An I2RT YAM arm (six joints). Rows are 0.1 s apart.
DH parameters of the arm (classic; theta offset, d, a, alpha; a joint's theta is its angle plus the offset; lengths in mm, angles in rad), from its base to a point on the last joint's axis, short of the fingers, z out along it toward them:
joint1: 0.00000 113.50 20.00 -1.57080
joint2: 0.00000 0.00 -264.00 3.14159
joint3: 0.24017 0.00 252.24 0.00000
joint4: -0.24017 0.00 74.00 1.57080
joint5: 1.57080 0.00 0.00 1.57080
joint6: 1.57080 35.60 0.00 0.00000
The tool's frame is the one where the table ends.
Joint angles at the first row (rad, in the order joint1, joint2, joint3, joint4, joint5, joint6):
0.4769 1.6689 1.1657 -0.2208 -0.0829 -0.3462
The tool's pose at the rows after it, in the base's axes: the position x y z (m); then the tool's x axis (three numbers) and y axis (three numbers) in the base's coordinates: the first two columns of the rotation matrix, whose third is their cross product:
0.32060 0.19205 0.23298 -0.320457 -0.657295 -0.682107 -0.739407 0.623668 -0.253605
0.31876 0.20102 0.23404 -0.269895 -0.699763 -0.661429 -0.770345 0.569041 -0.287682
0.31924 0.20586 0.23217 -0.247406 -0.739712 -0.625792 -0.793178 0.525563 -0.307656
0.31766 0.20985 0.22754 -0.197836 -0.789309 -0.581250 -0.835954 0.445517 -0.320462
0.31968 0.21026 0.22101 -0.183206 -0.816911 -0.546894 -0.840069 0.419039 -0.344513
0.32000 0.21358 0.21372 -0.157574 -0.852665 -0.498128 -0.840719 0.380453 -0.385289
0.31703 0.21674 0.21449 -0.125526 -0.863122 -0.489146 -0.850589 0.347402 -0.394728
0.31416 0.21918 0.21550 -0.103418 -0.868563 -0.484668 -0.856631 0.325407 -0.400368
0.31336 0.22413 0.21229 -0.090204 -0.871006 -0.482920 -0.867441 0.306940 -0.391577
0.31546 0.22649 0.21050 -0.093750 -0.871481 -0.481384 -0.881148 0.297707 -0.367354
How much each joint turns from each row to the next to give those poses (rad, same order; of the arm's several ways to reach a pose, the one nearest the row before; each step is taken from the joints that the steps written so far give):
0.0568 0.0199 0.0124 -0.0262 0.0198 -0.0693
0.0231 0.0123 0.0214 -0.0183 0.0017 -0.0538
0.0108 0.0200 0.0260 -0.0399 0.0062 -0.0445
0.0092 0.0184 0.0170 -0.0460 -0.0199 -0.0749
0.0000 0.0184 0.0016 -0.0047 0.0213 -0.0370
0.0107 0.0199 0.0000 0.0000 0.0429 -0.0461
0.0108 -0.0029 0.0000 -0.0046 -0.0044 -0.0261
0.0091 -0.0047 -0.0016 -0.0030 -0.0031 -0.0153
0.0108 0.0137 0.0061 -0.0016 -0.0106 -0.0047
0.0000 0.0185 0.0214 -0.0245 -0.0200 0.0015

